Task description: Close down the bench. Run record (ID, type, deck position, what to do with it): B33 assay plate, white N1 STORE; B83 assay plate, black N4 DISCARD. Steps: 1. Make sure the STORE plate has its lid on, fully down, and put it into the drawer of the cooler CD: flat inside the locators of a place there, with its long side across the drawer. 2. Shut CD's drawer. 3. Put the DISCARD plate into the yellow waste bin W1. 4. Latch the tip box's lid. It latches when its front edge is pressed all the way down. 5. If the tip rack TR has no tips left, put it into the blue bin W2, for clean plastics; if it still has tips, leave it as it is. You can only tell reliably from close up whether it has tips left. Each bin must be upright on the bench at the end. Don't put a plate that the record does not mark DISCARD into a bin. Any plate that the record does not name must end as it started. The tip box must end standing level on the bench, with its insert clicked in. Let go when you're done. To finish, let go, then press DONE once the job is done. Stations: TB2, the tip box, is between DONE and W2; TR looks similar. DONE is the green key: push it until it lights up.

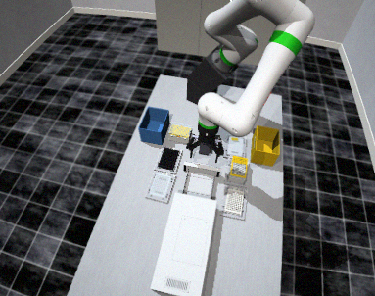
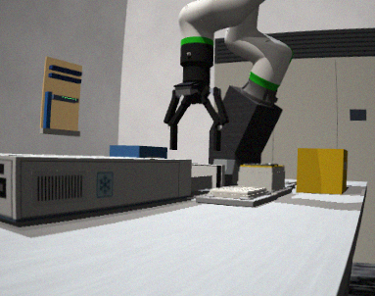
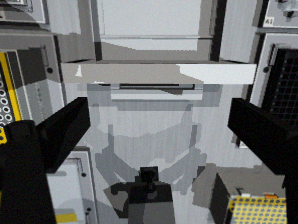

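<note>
Right now the clear plate lid is 190 mm behind my hand, 150 mm to the left of it and 100 mm below it. Also, from my hand: black assay plate 190 mm to the right, 100 mm below; yellow-topped tip holder 180 mm to the left, 70 mm below, 30 mm behind; cooler drawer 150 mm ahead, 80 mm below, 10 mm to the left.
</note>
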